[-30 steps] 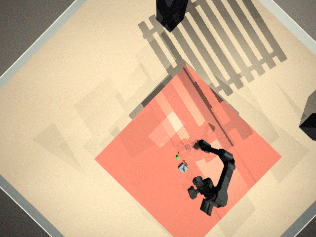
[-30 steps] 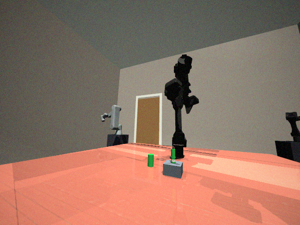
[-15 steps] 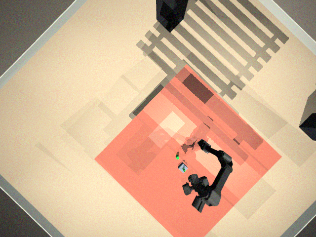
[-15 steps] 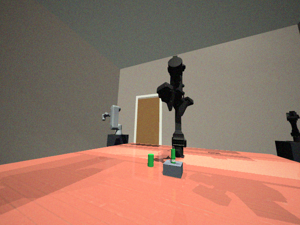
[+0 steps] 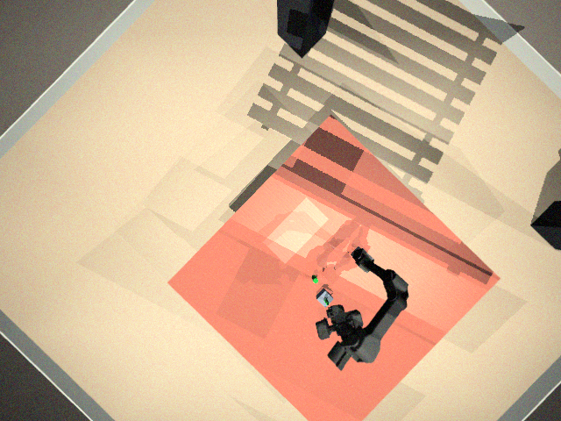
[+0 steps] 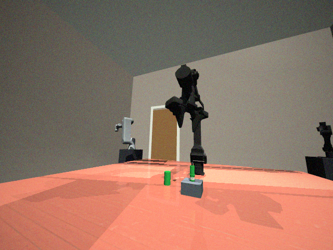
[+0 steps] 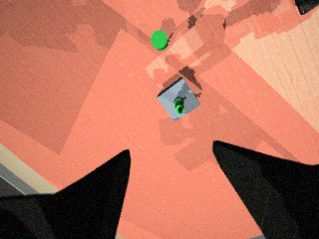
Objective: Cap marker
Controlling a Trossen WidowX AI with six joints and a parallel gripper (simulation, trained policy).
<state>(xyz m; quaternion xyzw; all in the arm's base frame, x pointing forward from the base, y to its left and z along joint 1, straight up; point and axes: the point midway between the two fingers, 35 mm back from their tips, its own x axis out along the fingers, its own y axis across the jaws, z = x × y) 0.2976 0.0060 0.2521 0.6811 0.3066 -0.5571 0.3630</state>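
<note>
Now: the green cap 40 mm behind my gripper tip, 90 mm to the right of it and 190 mm below it. The rest, counted from my gripper tip: grey holder block (20 mm to the left, 200 mm below).
</note>
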